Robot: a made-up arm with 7 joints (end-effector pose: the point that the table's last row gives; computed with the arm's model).
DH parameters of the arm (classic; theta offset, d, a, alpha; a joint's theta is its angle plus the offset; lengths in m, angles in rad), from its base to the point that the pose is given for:
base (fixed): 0.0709 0 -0.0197 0
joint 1: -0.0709 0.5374 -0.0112 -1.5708
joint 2: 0 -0.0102 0.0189 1.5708
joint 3: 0 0.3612 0.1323 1.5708
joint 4: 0 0.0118 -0.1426 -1.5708
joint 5: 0 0.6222 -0.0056 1.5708
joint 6: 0 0.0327 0.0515 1.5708
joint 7: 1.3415 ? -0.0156 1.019
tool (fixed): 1.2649 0.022 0 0
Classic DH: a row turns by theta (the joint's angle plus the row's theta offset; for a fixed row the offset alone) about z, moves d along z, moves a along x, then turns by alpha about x.
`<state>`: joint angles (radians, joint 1 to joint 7).
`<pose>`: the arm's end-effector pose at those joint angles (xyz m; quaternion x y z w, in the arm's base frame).
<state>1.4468 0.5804 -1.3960 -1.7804 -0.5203 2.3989 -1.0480</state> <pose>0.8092 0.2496 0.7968 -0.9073 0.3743 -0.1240 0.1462</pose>
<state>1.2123 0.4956 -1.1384 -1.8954 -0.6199 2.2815 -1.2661</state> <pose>0.8271 0.1740 0.6627 -0.9183 0.3929 0.0473 0.0076</pose>
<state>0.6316 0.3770 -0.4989 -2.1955 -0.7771 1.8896 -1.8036</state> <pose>0.7484 0.0917 0.4088 0.7826 -0.3059 -0.4778 0.2564</pose>
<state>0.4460 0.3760 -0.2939 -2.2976 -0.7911 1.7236 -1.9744</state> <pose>0.6985 0.0839 0.3356 0.6799 -0.2570 -0.6096 0.3164</pose>
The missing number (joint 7, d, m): -0.0315
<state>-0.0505 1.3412 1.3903 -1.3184 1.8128 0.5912 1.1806</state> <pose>0.6585 0.7126 0.5722 0.2153 -0.3240 -0.6679 0.6345</pose>
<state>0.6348 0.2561 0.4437 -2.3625 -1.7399 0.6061 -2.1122</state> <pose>0.3272 0.6092 0.3846 0.5145 -0.2613 -0.0696 0.8138</pose>
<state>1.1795 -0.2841 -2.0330 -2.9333 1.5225 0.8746 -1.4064</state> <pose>0.2735 -0.2289 0.2413 0.4679 0.1251 0.6155 0.6218</pose>
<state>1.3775 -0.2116 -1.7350 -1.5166 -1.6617 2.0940 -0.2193</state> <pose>0.7241 -0.3428 1.0562 -0.5918 0.5732 -0.5272 0.2079</pose>
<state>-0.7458 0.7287 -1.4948 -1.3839 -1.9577 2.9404 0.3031</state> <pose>-0.1418 -0.8650 0.8931 0.4752 -0.7454 0.3692 0.2869</pose>
